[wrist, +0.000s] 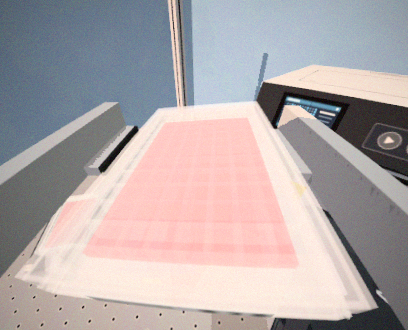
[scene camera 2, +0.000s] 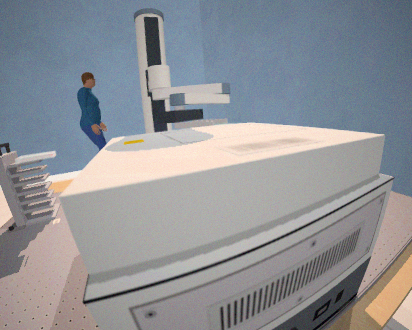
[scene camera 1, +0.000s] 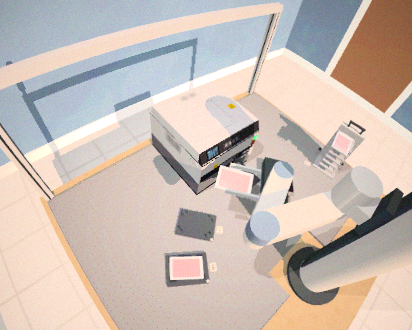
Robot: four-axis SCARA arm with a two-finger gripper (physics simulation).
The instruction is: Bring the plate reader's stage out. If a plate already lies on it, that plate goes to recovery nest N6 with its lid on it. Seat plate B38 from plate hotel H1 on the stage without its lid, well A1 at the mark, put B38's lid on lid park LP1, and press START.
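Places are measured from the arm's base along level axes (x ahead, y left, z up), in millimetres.
Pixels of known places: gripper, fingertip midpoint: (wrist: pixel 200 118) (scene camera 2: pixel 220 122) (scene camera 1: pixel 228 177); arm's base, origin of the base link: (scene camera 1: pixel 312 275).
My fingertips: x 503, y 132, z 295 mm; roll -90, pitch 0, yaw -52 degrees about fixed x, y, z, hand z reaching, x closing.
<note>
Ahead of a thing's pixels: the offset from my fingertips to its middle. "*": to the spot under its first point.
My gripper (scene camera 1: pixel 235 180) (wrist: pixel 200 118) is shut on a plate @[dx -21, dy -16, dz -7 mm] (scene camera 1: pixel 232 177) (wrist: pixel 200 200) with a pink well area, held level in front of the plate reader @[dx +300, dy -161, dz -140 mm] (scene camera 1: pixel 200 125) (scene camera 2: pixel 225 200) (wrist: pixel 350 82). Clear layered edges like a lid's show around it; its name is not readable. The reader's stage is hidden in scene camera 1, around the held plate. The hotel @[dx -204, dy -729, dz -132 mm] (scene camera 1: pixel 355 132) (scene camera 2: pixel 11 195) has a pink plate @[dx -197, dy -654, dz -43 mm] (scene camera 1: pixel 343 141) on top. Another pink plate @[dx -117, dy +266, dz -255 mm] (scene camera 1: pixel 186 267) lies in a dark nest @[dx -121, dy +265, dz -273 mm] (scene camera 1: pixel 187 283). A button with a triangle @[* dx +125, dy -121, dz -25 mm] (wrist: pixel 389 140) shows on the reader's front.
A dark, flat holder @[dx +1, dy +114, dz -272 mm] (scene camera 1: pixel 196 224) without a plate lies between the filled nest and the reader. Another dark holder lies partly under the arm (scene camera 1: pixel 295 215), near its forearm. The arm's column (scene camera 1: pixel 365 250) (scene camera 2: pixel 142 75) stands opposite the reader. A frame post (scene camera 1: pixel 264 55) (wrist: pixel 177 55) rises at the bench edge.
</note>
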